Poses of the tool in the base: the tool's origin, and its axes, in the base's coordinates. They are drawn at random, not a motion.
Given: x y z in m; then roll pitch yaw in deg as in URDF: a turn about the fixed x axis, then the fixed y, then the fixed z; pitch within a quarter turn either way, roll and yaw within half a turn.
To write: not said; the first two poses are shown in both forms.
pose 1, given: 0.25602, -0.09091, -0.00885, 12.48, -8.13, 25.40
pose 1, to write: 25.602, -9.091, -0.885, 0.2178, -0.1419, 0.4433
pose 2, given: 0.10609, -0.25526, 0.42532, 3.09, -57.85, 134.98
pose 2, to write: 10.609, -25.526, 42.532, 0.0539, -1.0097, 2.3558
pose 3, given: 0.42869, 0.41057, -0.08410, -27.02, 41.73, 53.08
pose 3, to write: 42.869, 41.057, -8.410, -0.4716, 0.7283, 0.9264
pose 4, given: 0.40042, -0.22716, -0.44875, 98.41, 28.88, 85.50
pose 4, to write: 40.042, -22.716, -44.875, 1.7176, 0.5041, 1.4923
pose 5, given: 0.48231, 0.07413, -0.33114, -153.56, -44.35, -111.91
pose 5, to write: 48.231, 7.413, -33.114, -2.6801, -0.7741, -1.9532
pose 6, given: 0.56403, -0.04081, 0.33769, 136.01, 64.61, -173.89
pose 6, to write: 56.403, -4.081, 33.769, 2.3738, 1.1277, -3.0350
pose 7, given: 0.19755, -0.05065, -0.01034, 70.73, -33.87, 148.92
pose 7, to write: 19.755, -5.065, -1.034, 1.2345, -0.5911, 2.5991
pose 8, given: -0.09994, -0.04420, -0.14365, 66.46, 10.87, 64.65
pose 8, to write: -9.994, -4.420, -14.365, 1.1599, 0.1897, 1.1284
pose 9, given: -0.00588, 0.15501, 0.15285, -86.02, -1.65, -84.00
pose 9, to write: -0.588, 15.501, 15.285, -1.5013, -0.0288, -1.4661
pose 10, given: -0.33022, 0.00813, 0.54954, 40.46, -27.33, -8.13
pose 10, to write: -33.022, 0.813, 54.954, 0.7062, -0.4770, -0.1419
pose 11, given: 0.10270, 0.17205, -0.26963, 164.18, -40.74, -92.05
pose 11, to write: 10.270, 17.205, -26.963, 2.8655, -0.7110, -1.6066
